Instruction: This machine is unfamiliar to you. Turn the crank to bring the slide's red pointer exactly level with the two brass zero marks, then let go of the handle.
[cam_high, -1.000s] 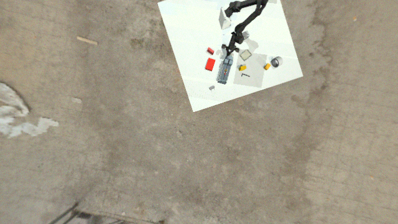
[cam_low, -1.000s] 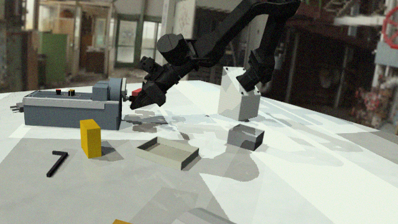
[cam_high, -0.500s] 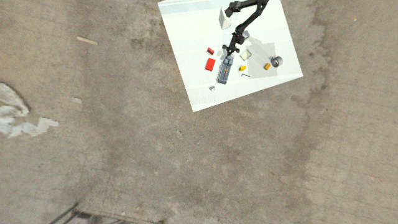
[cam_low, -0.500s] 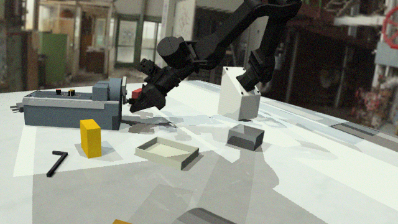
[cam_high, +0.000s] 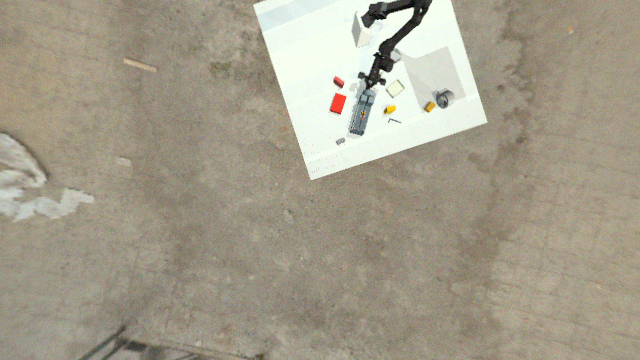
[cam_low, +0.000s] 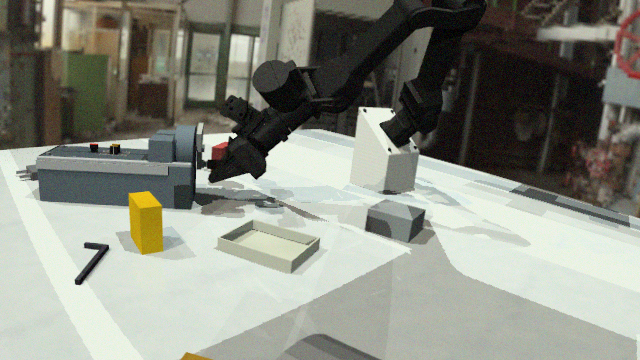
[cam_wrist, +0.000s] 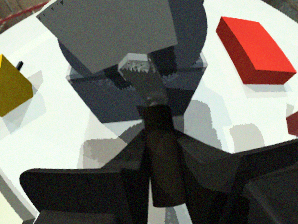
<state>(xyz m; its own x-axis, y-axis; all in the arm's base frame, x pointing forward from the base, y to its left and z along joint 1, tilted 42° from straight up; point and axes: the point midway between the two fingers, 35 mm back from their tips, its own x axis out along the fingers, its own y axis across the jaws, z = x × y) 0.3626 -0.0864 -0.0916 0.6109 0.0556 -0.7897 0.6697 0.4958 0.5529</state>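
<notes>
My gripper tip is now 1 cm past the dark crank handle, 1 cm to the right of it and 3 cm below it. The rest, counted from my gripper tip: red pointer 16 cm ahead, 13 cm to the right, 5 cm above; then shallow grey tray 6 cm ahead, 20 cm to the left, 3 cm below; then yellow block 18 cm ahead, 9 cm to the left.
</notes>
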